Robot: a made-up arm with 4 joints.
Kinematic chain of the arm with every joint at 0, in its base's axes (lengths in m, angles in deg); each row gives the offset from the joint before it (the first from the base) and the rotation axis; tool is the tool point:
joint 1: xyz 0 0 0.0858 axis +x
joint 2: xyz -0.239 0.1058 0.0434 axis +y
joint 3: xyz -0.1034 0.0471 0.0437 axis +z
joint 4: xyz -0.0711 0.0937 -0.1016 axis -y
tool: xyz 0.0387 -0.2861 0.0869
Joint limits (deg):
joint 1: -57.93..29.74
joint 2: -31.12..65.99
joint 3: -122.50..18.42
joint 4: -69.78..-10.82
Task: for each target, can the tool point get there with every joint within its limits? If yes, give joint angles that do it. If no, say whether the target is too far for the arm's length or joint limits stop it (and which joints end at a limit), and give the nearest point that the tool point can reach.
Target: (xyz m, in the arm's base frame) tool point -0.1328 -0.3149 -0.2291
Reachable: no: joint limits stop it (at a limit: joint 2, joint 4) | nearest point -0.3076 -0.0590 0.0268 | short by 0.402 m
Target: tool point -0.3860 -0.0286 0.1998
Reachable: yes | joints -2.37 40.48 -22.77 -56.83
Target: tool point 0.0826 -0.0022 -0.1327
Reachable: no: joint limits stop it (at a limit: joint 1, joint 2, joint 3, joint 4) | nearest point -0.2230 -0.0083 0.0558 | short by 0.359 m
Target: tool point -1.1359 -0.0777 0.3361
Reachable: no: too far | nearest point -0.5336 0.0564 0.2484 | short by 0.623 m
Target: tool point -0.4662 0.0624 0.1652
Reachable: yes | joints -31.75 10.86 -40.30 -17.66
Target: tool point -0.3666 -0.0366 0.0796
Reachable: yes | joints 12.46 -19.12 -9.89 -26.53
